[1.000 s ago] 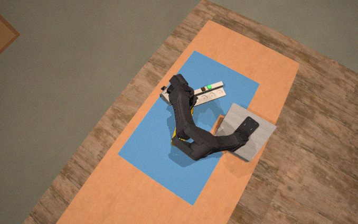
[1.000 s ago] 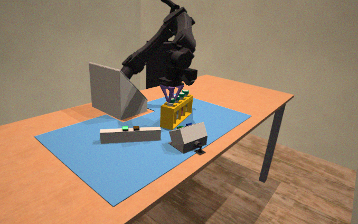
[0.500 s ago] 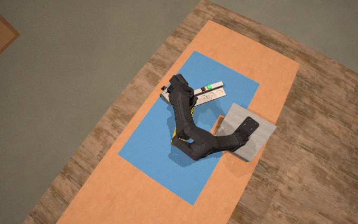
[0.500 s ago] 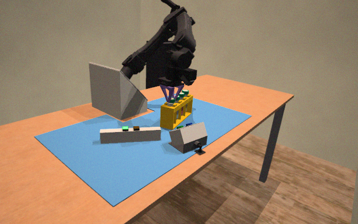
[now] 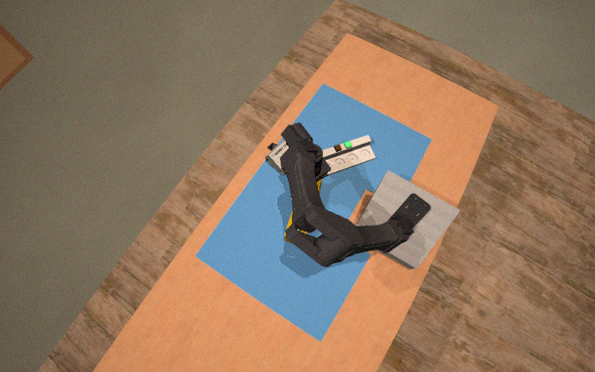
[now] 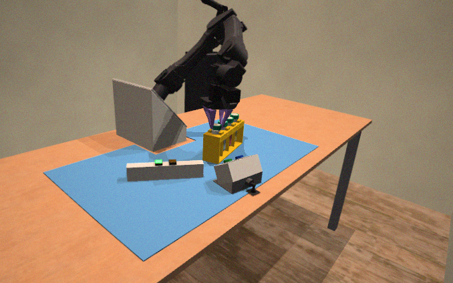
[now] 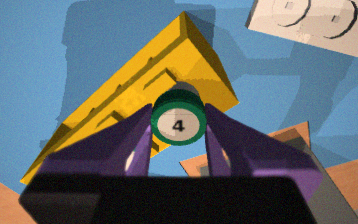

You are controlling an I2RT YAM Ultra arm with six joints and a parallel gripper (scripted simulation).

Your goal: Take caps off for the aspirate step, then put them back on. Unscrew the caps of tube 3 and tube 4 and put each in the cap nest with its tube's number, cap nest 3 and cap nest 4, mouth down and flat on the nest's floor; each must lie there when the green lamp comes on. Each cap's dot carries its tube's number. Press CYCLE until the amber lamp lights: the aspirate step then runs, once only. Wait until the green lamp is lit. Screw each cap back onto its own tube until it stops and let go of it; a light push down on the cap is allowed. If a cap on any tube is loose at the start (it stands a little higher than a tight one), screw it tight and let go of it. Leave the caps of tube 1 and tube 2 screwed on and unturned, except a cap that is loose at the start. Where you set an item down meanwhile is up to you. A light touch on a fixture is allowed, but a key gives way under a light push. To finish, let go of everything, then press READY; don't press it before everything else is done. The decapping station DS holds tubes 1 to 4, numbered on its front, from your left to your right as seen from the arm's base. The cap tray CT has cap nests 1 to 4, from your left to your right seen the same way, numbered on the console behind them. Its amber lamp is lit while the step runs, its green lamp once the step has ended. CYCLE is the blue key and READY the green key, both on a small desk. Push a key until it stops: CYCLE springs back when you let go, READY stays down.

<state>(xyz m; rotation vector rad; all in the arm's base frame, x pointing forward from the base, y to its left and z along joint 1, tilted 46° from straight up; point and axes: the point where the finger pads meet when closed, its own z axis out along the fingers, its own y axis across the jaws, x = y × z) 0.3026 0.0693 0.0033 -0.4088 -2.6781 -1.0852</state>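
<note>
Right now my hand is right at the cap 4. Round my hand: cap 3: 50 mm to the left, 20 mm behind, 10 mm below; then blue key: 140 mm ahead, 50 mm below, 30 mm to the right; then cap 2: 100 mm to the left, 40 mm behind, 10 mm below.
</note>
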